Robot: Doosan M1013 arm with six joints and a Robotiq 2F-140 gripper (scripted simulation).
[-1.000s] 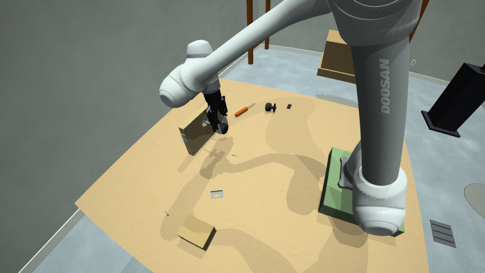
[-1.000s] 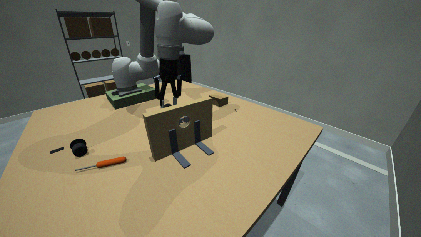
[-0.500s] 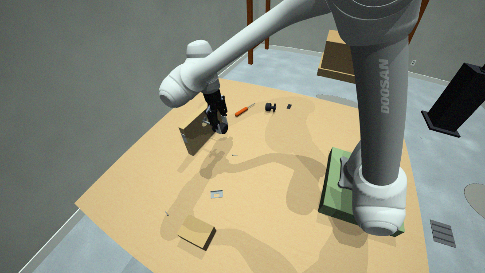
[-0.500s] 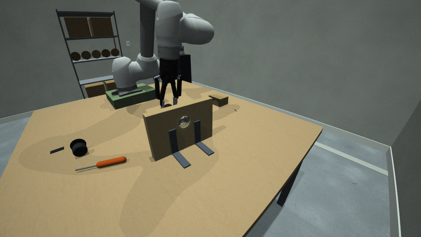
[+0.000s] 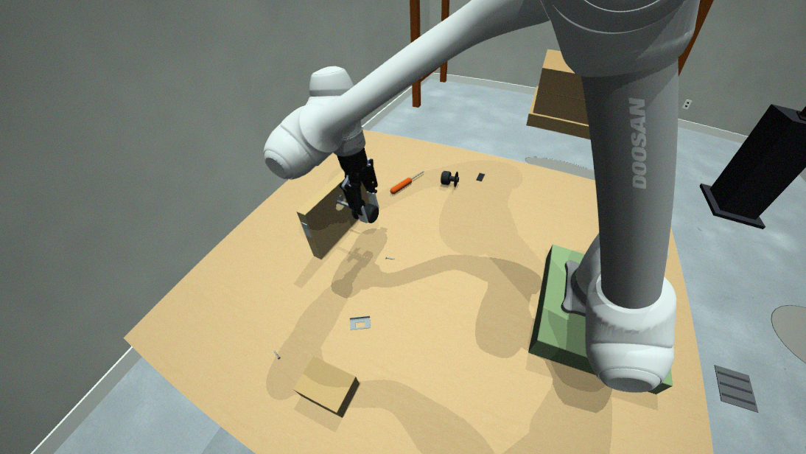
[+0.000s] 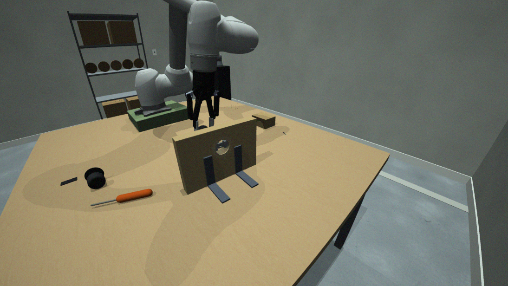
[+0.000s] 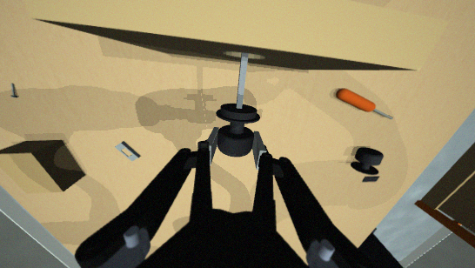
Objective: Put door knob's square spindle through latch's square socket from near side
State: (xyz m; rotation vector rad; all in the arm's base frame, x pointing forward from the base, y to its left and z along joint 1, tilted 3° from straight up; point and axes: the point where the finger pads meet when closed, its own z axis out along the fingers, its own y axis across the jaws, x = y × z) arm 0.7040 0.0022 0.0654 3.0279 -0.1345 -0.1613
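The latch lies 13 cm ahead of my hand, 1 cm to the right of it and 3 cm below it. Round my hand: upright wooden panel 13 cm ahead, 1 cm to the right, 4 cm below; then orange-handled screwdriver 2 cm ahead, 35 cm to the right, 15 cm below; then wooden block 13 cm behind, 48 cm to the left, 13 cm below.
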